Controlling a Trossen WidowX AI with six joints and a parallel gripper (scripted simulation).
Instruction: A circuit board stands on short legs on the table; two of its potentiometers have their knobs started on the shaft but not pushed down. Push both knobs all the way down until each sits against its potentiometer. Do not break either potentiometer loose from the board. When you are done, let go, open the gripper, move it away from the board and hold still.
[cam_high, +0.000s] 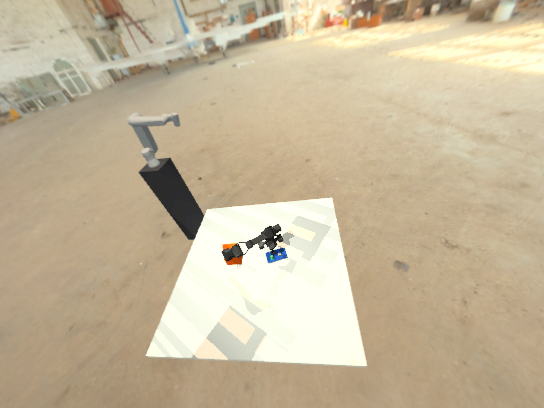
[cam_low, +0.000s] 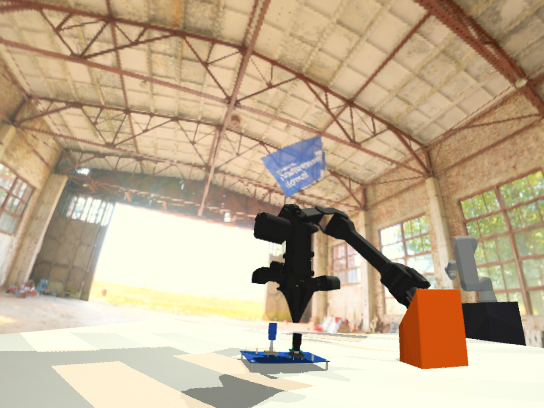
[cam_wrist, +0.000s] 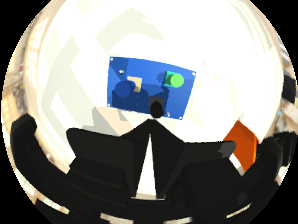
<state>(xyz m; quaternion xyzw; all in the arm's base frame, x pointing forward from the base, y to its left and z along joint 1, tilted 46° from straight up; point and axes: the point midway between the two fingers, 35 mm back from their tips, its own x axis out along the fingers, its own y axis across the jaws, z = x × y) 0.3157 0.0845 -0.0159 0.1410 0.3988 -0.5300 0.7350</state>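
The blue knob is 50 mm ahead of my gripper tip, 20 mm to the right of it and 20 mm below it. From my gripper tip the other things lie so: black knob 40 mm below, 10 mm to the right.
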